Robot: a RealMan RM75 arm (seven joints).
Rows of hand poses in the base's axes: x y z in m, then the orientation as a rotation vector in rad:
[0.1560 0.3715 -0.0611 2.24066 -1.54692 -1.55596]
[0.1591 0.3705 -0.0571 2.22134 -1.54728 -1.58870]
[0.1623 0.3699 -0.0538 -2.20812 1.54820 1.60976]
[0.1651 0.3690 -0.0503 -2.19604 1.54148 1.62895]
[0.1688 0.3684 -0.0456 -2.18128 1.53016 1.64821]
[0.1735 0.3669 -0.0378 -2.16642 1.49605 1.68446]
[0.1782 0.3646 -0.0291 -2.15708 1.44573 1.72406]
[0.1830 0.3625 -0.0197 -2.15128 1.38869 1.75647]
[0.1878 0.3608 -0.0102 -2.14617 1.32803 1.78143]
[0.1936 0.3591 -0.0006 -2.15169 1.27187 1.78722]
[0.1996 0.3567 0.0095 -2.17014 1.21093 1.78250]
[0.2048 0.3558 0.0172 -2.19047 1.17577 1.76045]
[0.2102 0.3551 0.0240 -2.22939 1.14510 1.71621]
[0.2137 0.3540 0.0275 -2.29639 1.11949 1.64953]
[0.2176 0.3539 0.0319 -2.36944 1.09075 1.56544]
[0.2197 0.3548 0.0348 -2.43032 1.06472 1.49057]
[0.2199 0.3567 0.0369 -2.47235 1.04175 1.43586]
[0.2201 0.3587 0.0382 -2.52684 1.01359 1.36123]
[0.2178 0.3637 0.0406 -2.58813 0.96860 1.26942]
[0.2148 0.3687 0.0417 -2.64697 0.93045 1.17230]
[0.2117 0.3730 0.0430 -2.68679 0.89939 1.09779]
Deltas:
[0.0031 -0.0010 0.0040 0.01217 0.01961 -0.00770]
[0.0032 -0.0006 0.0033 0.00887 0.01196 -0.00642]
[0.0028 -0.0009 0.0035 0.00955 0.01161 -0.00174]
[0.0037 -0.0006 0.0047 0.01384 0.01064 -0.00255]
[0.0047 -0.0015 0.0078 0.02807 0.01740 0.00671]
[0.0047 -0.0023 0.0087 0.03551 0.01651 0.01512]
[0.0048 -0.0021 0.0094 0.03820 0.01060 0.01743]
[0.0048 -0.0017 0.0095 0.04037 0.00532 0.01713]
[0.0058 -0.0017 0.0096 0.03385 -0.00738 0.01767]
[0.0060 -0.0024 0.0101 0.03133 -0.01637 0.02455]
[0.0052 -0.0009 0.0077 0.01545 -0.02361 0.01420]
[0.0054 -0.0007 0.0068 0.00527 -0.03988 0.01809]
[0.0035 -0.0011 0.0035 -0.01171 -0.05657 0.02849]
[0.0039 -0.0001 0.0044 -0.01333 -0.06819 0.02970]
[0.0021 0.0009 0.0029 -0.01171 -0.05921 0.02576]
[0.0002 0.0019 0.0021 -0.00622 -0.04302 0.01972]
[0.0002 0.0020 0.0013 -0.01055 -0.05721 0.02525]
[-0.0023 0.0050 0.0024 -0.00655 -0.07035 0.03373]
[-0.0030 0.0050 0.0011 -0.01158 -0.07170 0.03030]
[-0.0031 0.0043 0.0013 -0.00654 -0.05436 0.02245]

